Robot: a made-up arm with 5 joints. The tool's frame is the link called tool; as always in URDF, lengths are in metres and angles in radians. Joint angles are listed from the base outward. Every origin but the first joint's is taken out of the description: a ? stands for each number. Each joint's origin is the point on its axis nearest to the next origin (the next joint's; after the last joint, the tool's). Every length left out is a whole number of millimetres.
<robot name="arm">
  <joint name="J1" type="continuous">
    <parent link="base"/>
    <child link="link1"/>
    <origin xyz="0.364 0 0.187" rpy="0 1.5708 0"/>
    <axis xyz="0 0 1"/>
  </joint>
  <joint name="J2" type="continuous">
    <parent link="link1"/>
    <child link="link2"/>
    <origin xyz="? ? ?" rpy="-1.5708 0 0"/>
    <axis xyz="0 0 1"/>
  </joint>
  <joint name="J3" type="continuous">
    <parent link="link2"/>
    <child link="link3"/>
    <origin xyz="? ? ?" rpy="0 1.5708 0"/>
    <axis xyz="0 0 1"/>
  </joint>
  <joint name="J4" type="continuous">
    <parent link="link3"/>
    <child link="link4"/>
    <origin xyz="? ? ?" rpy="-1.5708 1.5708 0"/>
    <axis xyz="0 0 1"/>
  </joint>
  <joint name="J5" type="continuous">
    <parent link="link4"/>
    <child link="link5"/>
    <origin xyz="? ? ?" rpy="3.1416 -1.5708 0"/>
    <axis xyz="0 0 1"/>
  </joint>
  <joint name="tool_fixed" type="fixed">
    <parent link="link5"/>
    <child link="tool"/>
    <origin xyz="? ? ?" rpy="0 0 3.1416"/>
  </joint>
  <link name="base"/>
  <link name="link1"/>
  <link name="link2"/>
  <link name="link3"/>
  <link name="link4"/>
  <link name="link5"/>
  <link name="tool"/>
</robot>
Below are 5 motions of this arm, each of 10 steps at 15 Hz.
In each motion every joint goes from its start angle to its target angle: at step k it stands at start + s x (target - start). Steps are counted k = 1, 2, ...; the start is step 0. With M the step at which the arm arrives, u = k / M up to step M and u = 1 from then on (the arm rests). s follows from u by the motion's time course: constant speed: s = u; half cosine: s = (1 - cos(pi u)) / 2; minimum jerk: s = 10 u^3 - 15 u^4 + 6 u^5.
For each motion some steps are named. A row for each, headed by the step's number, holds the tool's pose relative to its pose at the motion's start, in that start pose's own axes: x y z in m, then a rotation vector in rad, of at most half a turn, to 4 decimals.
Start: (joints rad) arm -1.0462 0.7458 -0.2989 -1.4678 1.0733
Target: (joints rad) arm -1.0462 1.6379 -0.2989 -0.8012 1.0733
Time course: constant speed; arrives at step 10
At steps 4, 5, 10:
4: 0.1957 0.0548 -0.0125 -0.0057 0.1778 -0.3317
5: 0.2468 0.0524 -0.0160 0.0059 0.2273 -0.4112
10: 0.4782 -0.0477 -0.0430 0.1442 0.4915 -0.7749

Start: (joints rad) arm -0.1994 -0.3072 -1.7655 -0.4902 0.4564
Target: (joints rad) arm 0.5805 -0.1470 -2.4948 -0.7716 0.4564
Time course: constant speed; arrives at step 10
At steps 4, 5, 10:
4: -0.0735 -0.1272 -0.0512 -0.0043 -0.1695 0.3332
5: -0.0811 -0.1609 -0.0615 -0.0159 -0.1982 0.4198
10: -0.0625 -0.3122 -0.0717 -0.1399 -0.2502 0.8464

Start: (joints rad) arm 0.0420 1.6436 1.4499 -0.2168 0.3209
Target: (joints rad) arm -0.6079 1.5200 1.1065 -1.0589 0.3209
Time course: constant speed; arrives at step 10
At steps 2, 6, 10:
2: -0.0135 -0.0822 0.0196 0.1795 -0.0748 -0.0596
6: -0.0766 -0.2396 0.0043 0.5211 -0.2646 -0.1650
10: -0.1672 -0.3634 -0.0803 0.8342 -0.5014 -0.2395

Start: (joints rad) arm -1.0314 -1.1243 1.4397 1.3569 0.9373
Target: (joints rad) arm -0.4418 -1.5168 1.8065 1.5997 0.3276
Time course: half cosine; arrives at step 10
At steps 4, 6, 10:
4: 0.0990 -0.1318 0.0997 0.2772 0.1751 -0.1976
6: 0.1917 -0.2721 0.1250 0.4930 0.3874 -0.3490
10: 0.2872 -0.4242 0.0784 0.6913 0.6744 -0.4793

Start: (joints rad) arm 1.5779 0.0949 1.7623 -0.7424 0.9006
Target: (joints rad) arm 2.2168 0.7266 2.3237 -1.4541 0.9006
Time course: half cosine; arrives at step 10
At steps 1, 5, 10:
1: 0.0020 0.0034 0.0012 0.0000 0.0010 -0.0172
5: 0.0252 0.0776 0.0145 -0.0583 0.0101 -0.2695
10: 0.0086 0.1534 0.0294 -0.1625 0.0118 -0.3376

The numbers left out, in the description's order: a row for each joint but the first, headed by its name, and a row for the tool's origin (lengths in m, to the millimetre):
J2: 0.117 -0.073 0
J3: 0.141 0.001 0
J4: -0.005 0.221 0
J5: 0.446 -0.07 0
tool: -0.046 -0.216 0

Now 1 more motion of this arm.
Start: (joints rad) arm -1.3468 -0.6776 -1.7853 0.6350 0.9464
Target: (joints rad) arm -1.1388 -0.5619 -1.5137 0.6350 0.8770
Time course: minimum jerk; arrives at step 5
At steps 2, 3, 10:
2: 0.0648 -0.0144 0.0133 0.0393 -0.0050 -0.1582
3: 0.1331 -0.0434 0.0295 0.0876 -0.0148 -0.3375
10: 0.1852 -0.0780 0.0440 0.1326 -0.0269 -0.4907

